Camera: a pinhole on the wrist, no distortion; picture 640 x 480 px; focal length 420.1 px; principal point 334.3 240.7 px. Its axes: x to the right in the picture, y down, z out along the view. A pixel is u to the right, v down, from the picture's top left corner.
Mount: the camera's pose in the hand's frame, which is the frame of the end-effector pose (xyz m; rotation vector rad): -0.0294 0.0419 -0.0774 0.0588 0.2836 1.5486
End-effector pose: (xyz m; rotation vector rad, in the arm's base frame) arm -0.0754 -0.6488 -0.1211 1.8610 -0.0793 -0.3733
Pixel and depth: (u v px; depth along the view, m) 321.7 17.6 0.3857
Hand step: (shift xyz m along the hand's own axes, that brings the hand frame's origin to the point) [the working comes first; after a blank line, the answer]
In the camera's frame: -0.0116 -0.2048 0.3857

0.2542 0.0789 0.2528
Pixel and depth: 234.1 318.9 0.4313
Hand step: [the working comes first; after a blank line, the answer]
In the camera's frame: -0.1029 0.0803 0.4313

-0.0139 0.0029 0.3713
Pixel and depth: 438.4 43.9 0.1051
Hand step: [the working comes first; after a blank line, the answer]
In the camera's frame: 0.0260 -0.0492 0.1051

0.0414 0.0811 0.0098
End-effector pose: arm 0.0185 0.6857 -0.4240 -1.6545 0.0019 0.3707
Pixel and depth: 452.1 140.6 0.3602
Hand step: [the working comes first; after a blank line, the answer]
In the camera's frame: 0.1010 -0.0858 0.3602

0.1322 0.1901 0.2377
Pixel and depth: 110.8 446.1 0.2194
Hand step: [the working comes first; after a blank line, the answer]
In the camera's frame: -0.1167 0.1073 0.2194

-0.0862 -0.0398 0.1743
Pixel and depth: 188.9 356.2 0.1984
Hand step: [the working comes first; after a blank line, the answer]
In the camera's frame: -0.0687 0.0545 0.1984

-0.0394 0.0033 0.1358
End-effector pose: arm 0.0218 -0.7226 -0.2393 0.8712 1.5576 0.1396
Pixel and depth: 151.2 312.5 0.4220
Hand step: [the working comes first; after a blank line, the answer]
In the camera's frame: -0.1839 0.0721 0.4220

-0.0077 -0.0789 0.3721
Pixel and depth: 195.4 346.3 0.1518
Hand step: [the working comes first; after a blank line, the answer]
In the camera's frame: -0.0502 0.0382 0.1518

-0.0336 0.0146 0.0846
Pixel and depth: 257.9 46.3 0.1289
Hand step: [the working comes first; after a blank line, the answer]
In the camera's frame: -0.0234 -0.0596 0.1289

0.0569 0.0351 0.0376
